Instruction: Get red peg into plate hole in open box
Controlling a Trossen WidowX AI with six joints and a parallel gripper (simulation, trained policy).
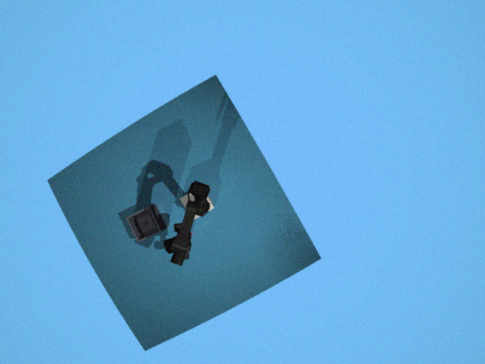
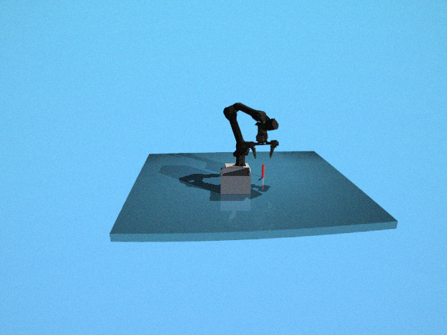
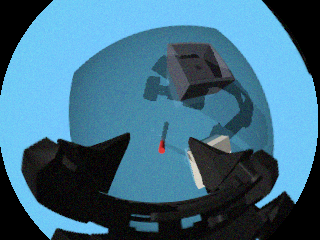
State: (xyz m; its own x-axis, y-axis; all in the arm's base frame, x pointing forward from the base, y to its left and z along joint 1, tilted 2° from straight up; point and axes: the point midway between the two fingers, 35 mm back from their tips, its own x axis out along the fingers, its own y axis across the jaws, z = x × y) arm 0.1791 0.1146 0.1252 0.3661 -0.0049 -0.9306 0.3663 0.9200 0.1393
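Now: gripper tip 30 mm past the red peg, 10 mm to the right of it and 90 mm above it. The rest, counted from my gripper tip: grey box (160 mm ahead, 170 mm to the right, 100 mm below); then plate (160 mm ahead, 170 mm to the right, 80 mm below).
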